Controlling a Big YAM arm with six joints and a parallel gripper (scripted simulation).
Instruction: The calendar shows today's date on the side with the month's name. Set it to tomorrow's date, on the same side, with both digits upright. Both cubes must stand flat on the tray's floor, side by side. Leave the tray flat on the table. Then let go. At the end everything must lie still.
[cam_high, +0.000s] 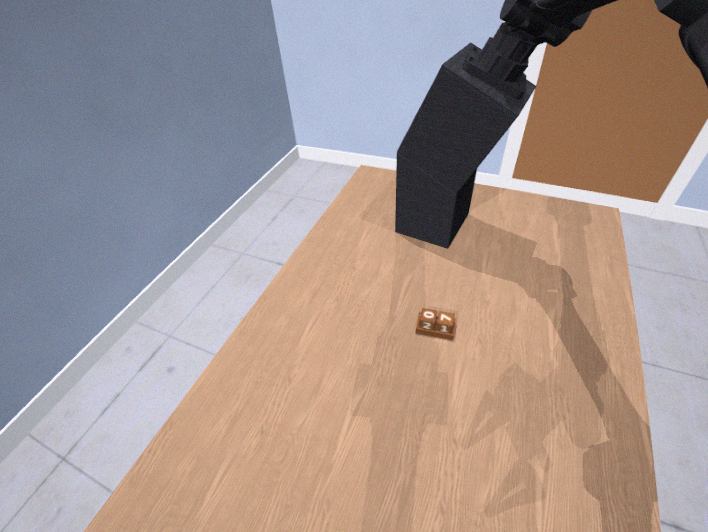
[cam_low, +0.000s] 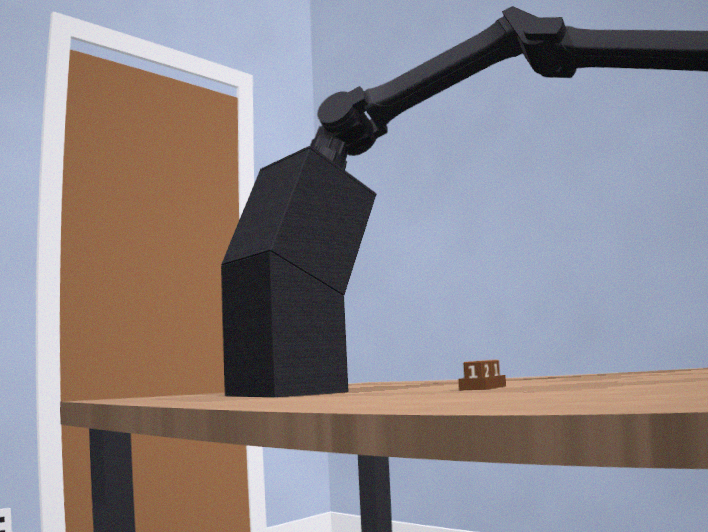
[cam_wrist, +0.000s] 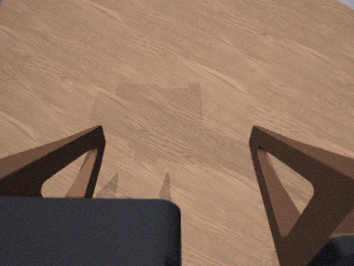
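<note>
Right now the brown tray is 53 cm behind my hand, 26 cm below it and 7 cm to the right of it.
</note>
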